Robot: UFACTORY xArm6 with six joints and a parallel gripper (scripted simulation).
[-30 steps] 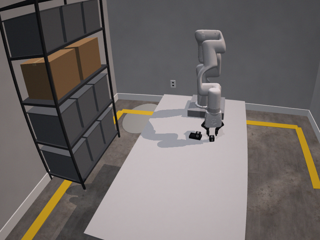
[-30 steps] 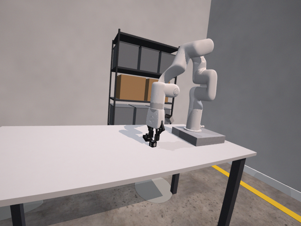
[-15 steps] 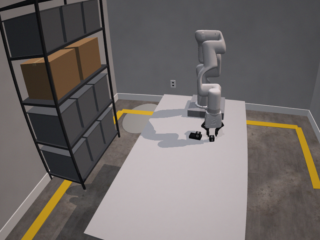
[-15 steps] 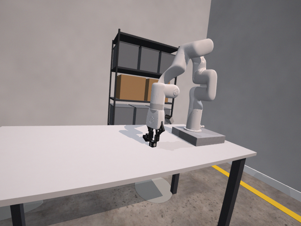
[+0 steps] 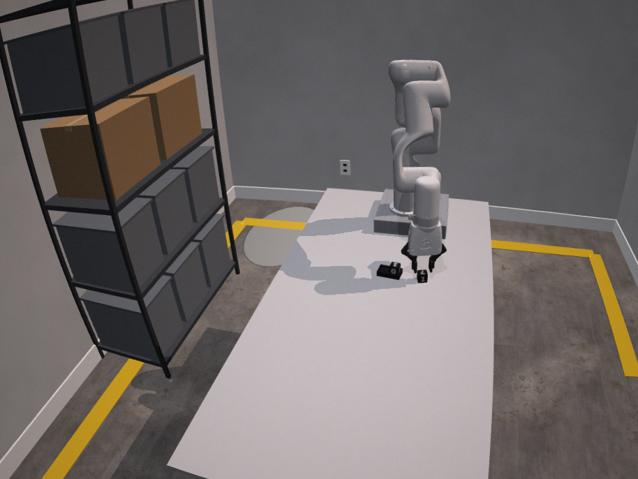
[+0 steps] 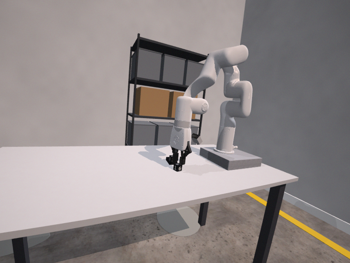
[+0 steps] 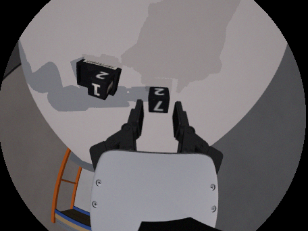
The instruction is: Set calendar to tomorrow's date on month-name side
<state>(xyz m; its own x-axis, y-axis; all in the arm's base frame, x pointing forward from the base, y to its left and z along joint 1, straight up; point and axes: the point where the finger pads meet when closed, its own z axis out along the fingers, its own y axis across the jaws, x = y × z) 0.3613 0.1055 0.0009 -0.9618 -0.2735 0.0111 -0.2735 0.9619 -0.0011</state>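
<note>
My hand is 4 cm above the black cube.
</note>
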